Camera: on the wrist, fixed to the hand. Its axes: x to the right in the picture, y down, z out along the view.
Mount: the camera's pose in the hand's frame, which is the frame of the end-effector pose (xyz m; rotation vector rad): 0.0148 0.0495 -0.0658 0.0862 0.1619 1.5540
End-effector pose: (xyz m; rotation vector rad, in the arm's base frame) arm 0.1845 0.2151 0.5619 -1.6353 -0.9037 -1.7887
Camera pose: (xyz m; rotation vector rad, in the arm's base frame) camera 0.1800 0.1335 0.5799 -1.3487 0.4031 -0.6910
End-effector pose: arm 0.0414 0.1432 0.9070 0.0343 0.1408 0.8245
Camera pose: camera 0.0061 0.1861 0.8444 0.1699 0.3065 2.3748
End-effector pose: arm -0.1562 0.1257 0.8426 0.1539 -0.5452 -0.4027
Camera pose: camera -0.0933 0.1671 0.8062 -0.1759 -0.3859 1.1369
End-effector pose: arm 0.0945 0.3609 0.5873 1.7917 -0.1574 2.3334
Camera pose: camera 0.0179 0.3272 0.5861 -0.8174 1.0237 -1.6273
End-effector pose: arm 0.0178 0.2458 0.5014 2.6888 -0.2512 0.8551
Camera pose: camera -0.0180 0.2208 0.5728 -1.7089 2.0225 -1.1364
